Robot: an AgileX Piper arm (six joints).
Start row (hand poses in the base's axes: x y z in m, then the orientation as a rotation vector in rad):
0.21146 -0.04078 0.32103 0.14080 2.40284 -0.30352
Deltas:
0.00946 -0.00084 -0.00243 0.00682 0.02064 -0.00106
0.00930 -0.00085 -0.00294 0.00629 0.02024 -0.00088
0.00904 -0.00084 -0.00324 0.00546 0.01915 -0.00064
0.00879 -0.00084 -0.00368 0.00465 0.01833 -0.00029
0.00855 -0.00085 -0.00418 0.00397 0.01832 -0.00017
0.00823 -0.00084 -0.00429 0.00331 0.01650 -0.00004
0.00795 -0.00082 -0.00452 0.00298 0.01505 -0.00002
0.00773 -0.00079 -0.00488 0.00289 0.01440 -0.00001
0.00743 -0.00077 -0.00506 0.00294 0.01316 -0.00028
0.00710 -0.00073 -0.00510 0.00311 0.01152 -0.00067
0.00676 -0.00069 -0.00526 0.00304 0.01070 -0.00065
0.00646 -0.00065 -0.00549 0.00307 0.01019 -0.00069
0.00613 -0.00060 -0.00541 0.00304 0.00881 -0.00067
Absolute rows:
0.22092 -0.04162 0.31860 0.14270 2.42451 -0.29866
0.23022 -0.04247 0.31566 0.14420 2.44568 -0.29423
0.23926 -0.04331 0.31242 0.14517 2.46562 -0.29049
0.24805 -0.04415 0.30874 0.14545 2.48460 -0.28743
0.25660 -0.04500 0.30456 0.14529 2.50345 -0.28512
0.26483 -0.04584 0.30027 0.14488 2.52038 -0.28329
0.27278 -0.04666 0.29575 0.14446 2.53581 -0.28164
0.28051 -0.04745 0.29087 0.14406 2.55058 -0.27999
0.28794 -0.04822 0.28581 0.14415 2.56413 -0.27818
0.29504 -0.04895 0.28071 0.14497 2.57608 -0.27605
0.30180 -0.04964 0.27545 0.14582 2.58720 -0.27387
0.30826 -0.05029 0.26996 0.14679 2.59782 -0.27158
0.31439 -0.05089 0.26455 0.14786 2.60707 -0.26911

